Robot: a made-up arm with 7 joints.
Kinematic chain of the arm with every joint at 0, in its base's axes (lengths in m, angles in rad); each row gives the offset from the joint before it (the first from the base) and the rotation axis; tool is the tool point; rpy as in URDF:
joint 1: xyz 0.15 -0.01 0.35 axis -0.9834 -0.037 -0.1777
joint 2: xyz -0.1 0 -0.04 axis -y
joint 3: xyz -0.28 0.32 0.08 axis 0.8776 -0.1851 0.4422
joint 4: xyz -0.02 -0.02 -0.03 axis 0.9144 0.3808 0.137
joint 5: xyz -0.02 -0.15 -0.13 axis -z
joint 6: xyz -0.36 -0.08 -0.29 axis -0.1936 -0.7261 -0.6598
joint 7: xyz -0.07 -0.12 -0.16 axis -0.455 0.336 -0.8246
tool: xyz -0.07 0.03 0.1 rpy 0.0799 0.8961 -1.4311
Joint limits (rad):
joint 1: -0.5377..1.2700
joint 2: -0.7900..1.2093
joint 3: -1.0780..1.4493
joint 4: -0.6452..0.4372
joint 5: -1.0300..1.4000
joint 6: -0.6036..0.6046
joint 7: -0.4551..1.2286
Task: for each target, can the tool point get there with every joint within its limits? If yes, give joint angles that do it. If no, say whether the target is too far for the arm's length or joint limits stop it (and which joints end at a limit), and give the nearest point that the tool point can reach.
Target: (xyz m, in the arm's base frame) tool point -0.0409 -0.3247 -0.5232
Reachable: yes | joints 0.7755 0.7615 0.4909 -0.2785 0.6185 -0.4992 0.7411
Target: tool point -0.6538 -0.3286 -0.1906
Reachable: yes | joints 1.0370 0.3257 -0.5509 -0.1121 0.6047 -0.4720 0.3996
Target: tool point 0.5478 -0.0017 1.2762
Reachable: no: joint limits stop it (at a limit: joint 2, joint 3, joint 4, joint 5, joint 6, joint 7) | nearest point 0.1562 -0.0170 1.2728 | short by 0.392 m
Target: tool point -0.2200 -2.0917 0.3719
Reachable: no: too far | nearest point -0.1505 -1.0075 0.1724 | short by 1.105 m
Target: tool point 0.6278 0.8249 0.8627
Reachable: no: joint limits stop it (at a limit: joint 1, joint 2, joint 3, joint 5, joint 6, joint 7) | nearest point 0.5734 0.7865 0.4597 | short by 0.409 m
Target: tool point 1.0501 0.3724 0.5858
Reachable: no: joint limits stop it (at a limit: joint 1, joint 2, joint 3, joint 5, joint 7) | nearest point 0.7263 0.4287 0.3508 | short by 0.404 m
